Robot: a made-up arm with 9 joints. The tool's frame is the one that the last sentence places.
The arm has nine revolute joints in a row. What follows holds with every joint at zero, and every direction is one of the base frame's.
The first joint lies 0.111 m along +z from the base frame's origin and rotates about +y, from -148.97 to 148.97 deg.
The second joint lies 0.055 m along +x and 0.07 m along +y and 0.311 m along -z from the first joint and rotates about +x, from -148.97 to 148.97 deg.
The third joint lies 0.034 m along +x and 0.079 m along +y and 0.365 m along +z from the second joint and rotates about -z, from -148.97 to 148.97 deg.
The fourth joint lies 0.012 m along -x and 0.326 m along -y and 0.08 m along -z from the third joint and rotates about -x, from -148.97 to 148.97 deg.
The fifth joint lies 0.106 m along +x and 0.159 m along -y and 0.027 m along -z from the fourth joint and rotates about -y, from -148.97 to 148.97 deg.
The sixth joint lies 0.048 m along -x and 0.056 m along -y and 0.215 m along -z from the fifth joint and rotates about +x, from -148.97 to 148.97 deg.
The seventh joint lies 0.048 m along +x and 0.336 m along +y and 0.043 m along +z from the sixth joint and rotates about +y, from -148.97 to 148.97 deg.
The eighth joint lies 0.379 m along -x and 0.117 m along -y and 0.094 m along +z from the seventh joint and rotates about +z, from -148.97 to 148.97 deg.
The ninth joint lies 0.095 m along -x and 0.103 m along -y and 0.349 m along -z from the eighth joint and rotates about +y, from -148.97 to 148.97 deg.
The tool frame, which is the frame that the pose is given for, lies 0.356 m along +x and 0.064 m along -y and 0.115 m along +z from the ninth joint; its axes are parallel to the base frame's.
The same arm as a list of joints. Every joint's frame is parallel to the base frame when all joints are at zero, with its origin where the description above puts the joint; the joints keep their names.
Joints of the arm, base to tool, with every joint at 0 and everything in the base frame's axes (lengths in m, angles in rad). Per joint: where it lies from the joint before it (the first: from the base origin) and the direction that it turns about. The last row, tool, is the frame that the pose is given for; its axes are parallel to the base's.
joint 1: axis +y xyz 0 0 0.111
joint 2: axis +x xyz 0.055 0.07 -0.311
joint 3: axis -z xyz 0.034 0.079 0.365
joint 4: axis -x xyz -0.012 -0.326 -0.08
joint 5: axis -y xyz 0.106 -0.159 -0.027
joint 6: axis +x xyz -0.048 -0.056 -0.215
joint 7: axis +y xyz 0.048 0.336 0.043
joint 8: axis +z xyz -0.379 -0.117 0.094
joint 9: axis +y xyz -0.095 -0.103 -0.349
tool: xyz 0.356 -0.064 0.115
Joint limits (rad, base to tool): -2.6..2.6 -2.6..2.6 -2.6..2.6 -2.6..2.6 -2.6..2.6 -2.6..2.6 -2.6..2.6 -2.6..2.6 -2.6..2.6

